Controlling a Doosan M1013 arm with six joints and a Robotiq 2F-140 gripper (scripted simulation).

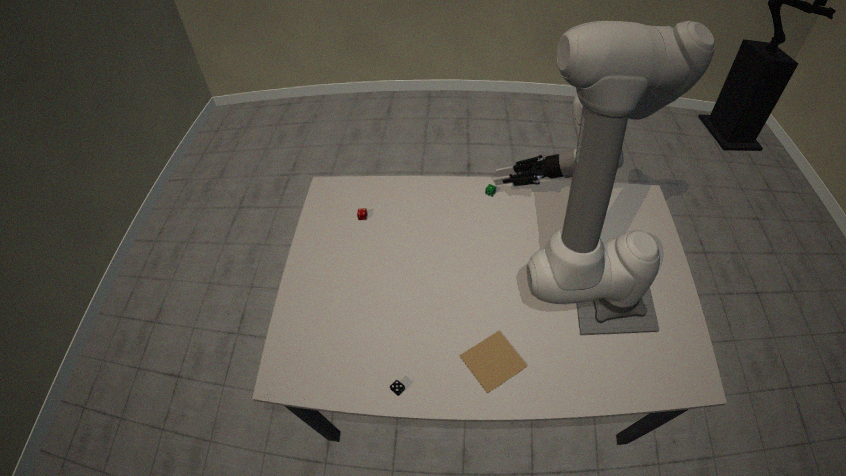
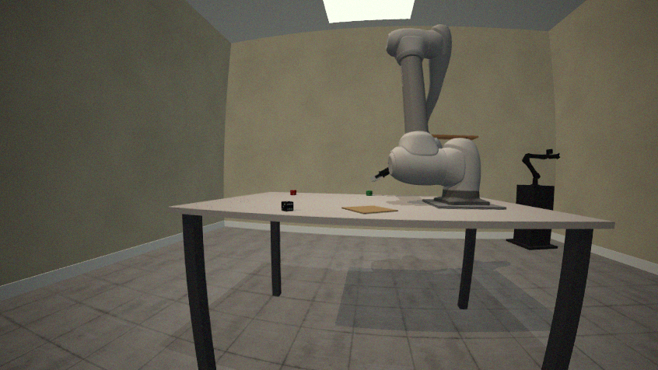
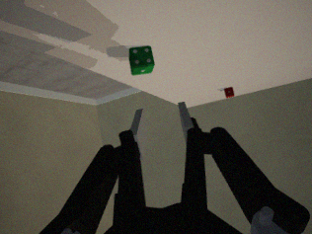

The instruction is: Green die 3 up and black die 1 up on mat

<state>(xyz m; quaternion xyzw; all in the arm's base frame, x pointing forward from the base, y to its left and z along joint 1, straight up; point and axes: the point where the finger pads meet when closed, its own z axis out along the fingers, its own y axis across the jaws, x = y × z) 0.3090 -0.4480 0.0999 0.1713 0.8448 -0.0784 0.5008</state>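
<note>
The green die is 4 cm ahead of my hand, 3 cm to the right of it and 10 cm below it. From my hand the other things lie so: red die: 50 cm ahead, 4 cm to the left, 10 cm below; then black die: 38 cm ahead, 68 cm to the left, 10 cm below; then tan mat: 11 cm ahead, 61 cm to the left, 11 cm below.
</note>
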